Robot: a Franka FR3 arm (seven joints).
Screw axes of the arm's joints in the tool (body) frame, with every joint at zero. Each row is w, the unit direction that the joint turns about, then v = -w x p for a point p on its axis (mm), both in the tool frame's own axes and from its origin. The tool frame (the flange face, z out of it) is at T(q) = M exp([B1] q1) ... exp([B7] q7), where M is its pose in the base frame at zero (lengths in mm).
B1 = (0, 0, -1, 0, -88, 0)
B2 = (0, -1, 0, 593, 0, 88)
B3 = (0, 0, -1, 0, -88, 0)
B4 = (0, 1, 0, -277, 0, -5.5)
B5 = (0, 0, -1, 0, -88, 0)
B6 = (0, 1, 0, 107, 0, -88)
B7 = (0, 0, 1, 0, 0, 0)
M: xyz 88 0 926 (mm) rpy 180 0 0 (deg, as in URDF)
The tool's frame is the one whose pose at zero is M.
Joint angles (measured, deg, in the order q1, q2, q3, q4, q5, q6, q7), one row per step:
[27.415, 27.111, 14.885, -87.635, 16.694, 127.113, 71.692]
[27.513, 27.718, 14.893, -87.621, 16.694, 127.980, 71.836]
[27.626, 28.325, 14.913, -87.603, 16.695, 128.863, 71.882]
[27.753, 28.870, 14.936, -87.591, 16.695, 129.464, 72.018]
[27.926, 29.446, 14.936, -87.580, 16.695, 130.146, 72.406]
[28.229, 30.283, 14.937, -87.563, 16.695, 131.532, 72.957]
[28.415, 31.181, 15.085, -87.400, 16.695, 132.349, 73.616]
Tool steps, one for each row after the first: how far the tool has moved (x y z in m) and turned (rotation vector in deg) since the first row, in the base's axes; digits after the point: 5 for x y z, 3 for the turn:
[0.00139, 0.00162, -0.00568, 0.170, -0.082, -0.351]
[0.00256, 0.00344, -0.01131, 0.359, -0.217, -0.596]
[0.00298, 0.00528, -0.01674, 0.423, -0.147, -0.799]
[0.00330, 0.00738, -0.02246, 0.494, -0.013, -1.237]
[0.00387, 0.01098, -0.03010, 0.801, -0.127, -1.957]
[0.00385, 0.01463, -0.03807, 0.939, 0.225, -2.573]

